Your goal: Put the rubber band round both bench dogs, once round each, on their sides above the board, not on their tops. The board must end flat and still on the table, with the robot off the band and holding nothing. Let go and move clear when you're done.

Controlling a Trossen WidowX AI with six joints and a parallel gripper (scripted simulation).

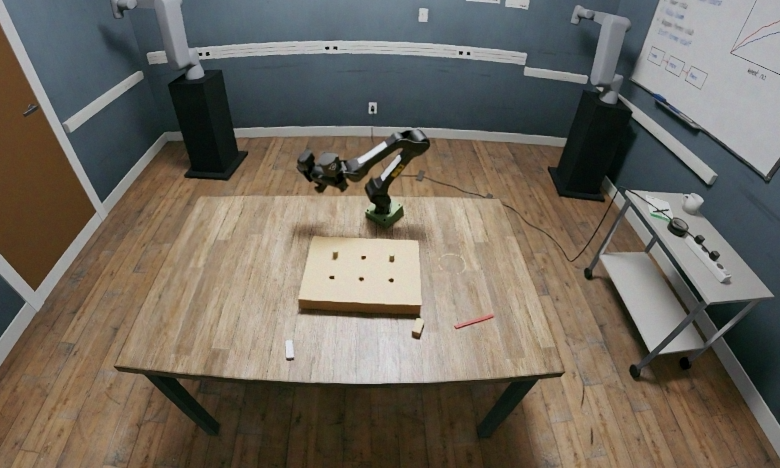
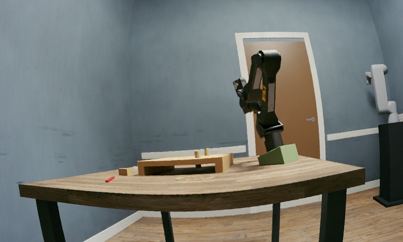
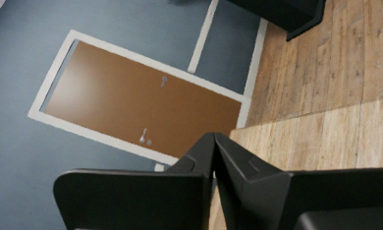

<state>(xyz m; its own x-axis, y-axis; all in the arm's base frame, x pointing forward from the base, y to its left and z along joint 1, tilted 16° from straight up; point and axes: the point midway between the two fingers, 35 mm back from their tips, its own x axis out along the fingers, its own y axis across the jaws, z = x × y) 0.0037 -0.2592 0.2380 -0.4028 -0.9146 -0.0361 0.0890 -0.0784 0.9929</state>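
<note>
Right now the tan board is 280 mm ahead of my hand, 260 mm to the left of it and 200 mm below it. The rest, counted from my hand: wooden block: 470 mm ahead, 460 mm to the left, 220 mm below; then white piece: 600 mm ahead, 90 mm to the left, 230 mm below; then red stick: 420 mm ahead, 640 mm to the left, 230 mm below.
</note>
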